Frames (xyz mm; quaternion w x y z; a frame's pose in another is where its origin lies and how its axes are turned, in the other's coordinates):
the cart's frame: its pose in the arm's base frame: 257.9 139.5 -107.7 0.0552 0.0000 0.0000 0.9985
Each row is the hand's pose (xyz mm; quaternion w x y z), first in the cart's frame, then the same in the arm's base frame.
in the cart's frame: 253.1 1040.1 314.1 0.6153 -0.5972 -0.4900 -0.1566
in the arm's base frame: -108.3 -866.4 206.4 0.1903 0.4563 -0.6234 0.6058
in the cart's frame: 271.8 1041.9 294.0 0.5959 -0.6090 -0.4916 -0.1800
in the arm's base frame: -127.1 -866.1 186.3 0.2126 0.4572 -0.6352 0.5850
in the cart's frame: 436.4 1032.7 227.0 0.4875 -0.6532 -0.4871 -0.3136
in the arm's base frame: -289.7 -838.8 119.3 0.3400 0.4503 -0.6791 0.4695
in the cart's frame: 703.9 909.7 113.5 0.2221 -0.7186 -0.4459 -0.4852
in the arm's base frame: -542.0 -687.1 5.8 0.4967 0.4056 -0.7421 0.1950
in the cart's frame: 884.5 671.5 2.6 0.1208 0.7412 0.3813 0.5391
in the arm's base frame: -695.2 -430.4 -105.1 0.5316 0.3398 -0.7611 -0.1504
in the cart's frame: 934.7 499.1 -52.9 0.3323 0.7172 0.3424 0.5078
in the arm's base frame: -726.1 -253.5 -160.6 0.4887 0.3023 -0.7350 -0.3598
